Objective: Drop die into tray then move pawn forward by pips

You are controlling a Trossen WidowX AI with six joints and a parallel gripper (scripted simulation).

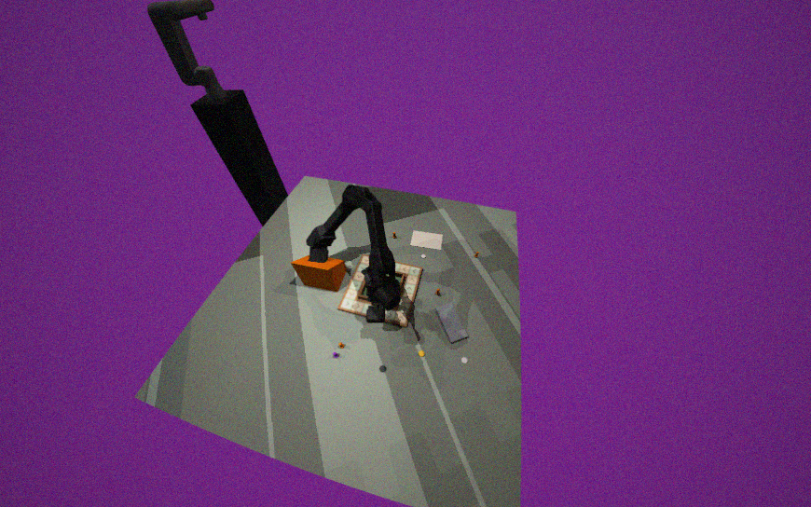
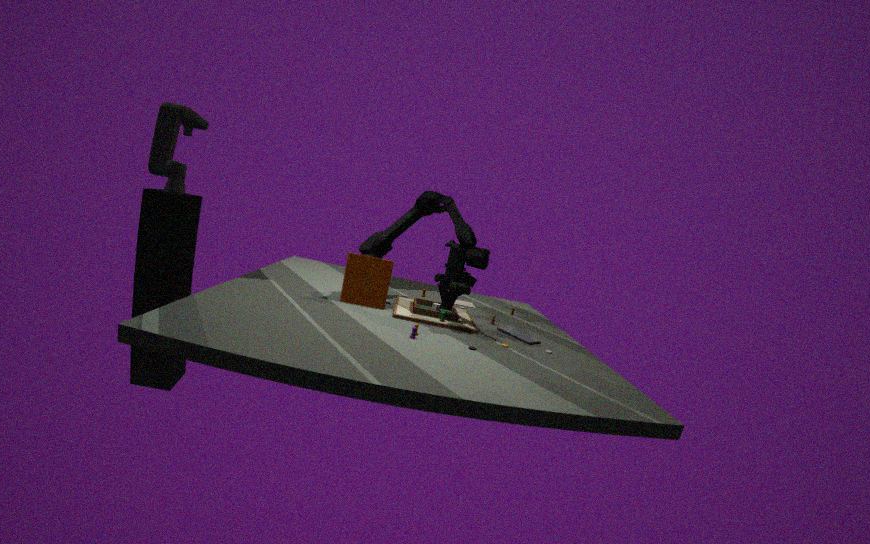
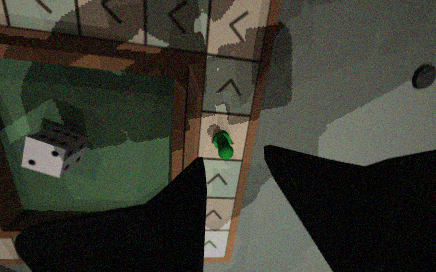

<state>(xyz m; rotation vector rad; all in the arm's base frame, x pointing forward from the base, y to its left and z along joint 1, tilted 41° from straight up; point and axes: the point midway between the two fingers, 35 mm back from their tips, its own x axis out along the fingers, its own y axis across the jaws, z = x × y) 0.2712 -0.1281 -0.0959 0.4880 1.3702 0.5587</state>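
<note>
The green pawn is 30 mm below my gripper tip. Round my gripper tip: green dice tray 120 mm to the left, 50 mm below; white die 130 mm to the left, 30 mm below; black disc 210 mm to the right, 60 mm below, 40 mm ahead.
</note>
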